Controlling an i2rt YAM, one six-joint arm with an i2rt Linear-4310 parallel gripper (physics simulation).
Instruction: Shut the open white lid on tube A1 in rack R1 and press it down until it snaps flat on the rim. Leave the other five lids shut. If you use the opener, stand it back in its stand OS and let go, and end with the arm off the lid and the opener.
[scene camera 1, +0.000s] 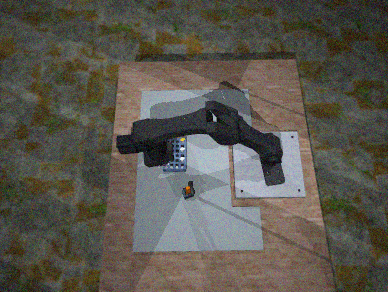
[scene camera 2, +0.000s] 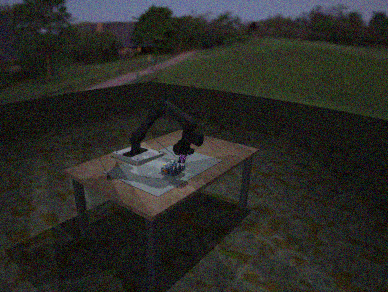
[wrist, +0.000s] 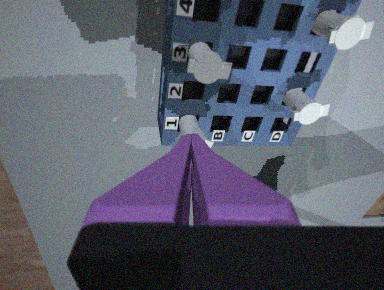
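Where they show: gripper, fingertip midpoint: (scene camera 1: 165, 163) (scene camera 2: 182, 162) (wrist: 191, 144); arm's base, origin of the base link: (scene camera 1: 269, 158) (scene camera 2: 135, 152).
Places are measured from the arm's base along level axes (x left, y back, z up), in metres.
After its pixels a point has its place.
Note:
The blue rack R1 (scene camera 1: 174, 170) {x -0.015, y -0.359, z -0.013 m} (scene camera 2: 173, 168) {x -0.112, y -0.373, z 0.028 m} (wrist: 252, 142) {x -0.012, y -0.345, z 0.010 m} stands on the mat, partly under the arm in scene camera 1. Tube A1 (wrist: 189, 123) {x -0.037, y -0.386, z 0.018 m} stands in the corner hole beside the label 1. A small part of its white lid (wrist: 208, 143) {x -0.031, y -0.378, z 0.028 m} shows at the fingertips; the rest is hidden, so I cannot tell its angle. My gripper (scene camera 2: 183, 159) {x -0.031, y -0.387, z 0.027 m} (wrist: 191, 144) {x -0.031, y -0.387, z 0.027 m} is shut and empty, its purple tips over A1's lid side; contact is unclear. Closed white lids show on tube A3 (wrist: 209, 67) {x -0.071, y -0.379, z 0.028 m} and two D-column tubes (wrist: 311, 114) {x -0.042, y -0.324, z 0.028 m} (wrist: 351, 33) {x -0.080, y -0.318, z 0.028 m}. The orange opener (scene camera 1: 188, 189) {x 0.086, y -0.320, z 0.058 m} is upright in its dark stand (scene camera 1: 188, 195) {x 0.095, y -0.322, z 0.011 m}.
The grey mat (scene camera 1: 150, 235) {x 0.207, y -0.474, z -0.020 m} lies on the wooden table (scene camera 1: 287, 250) {x 0.329, y -0.015, z -0.023 m}. The arm's base stands on a pale plate (scene camera 1: 295, 170) {x 0.058, y 0.086, z -0.005 m} at the right in scene camera 1. The arm (scene camera 1: 175, 125) {x -0.014, y -0.334, z 0.354 m} (scene camera 2: 165, 106) {x -0.040, y -0.268, z 0.360 m} reaches over the rack. A yellow top (scene camera 1: 182, 139) {x -0.118, y -0.313, z 0.028 m} shows at the rack's far end.

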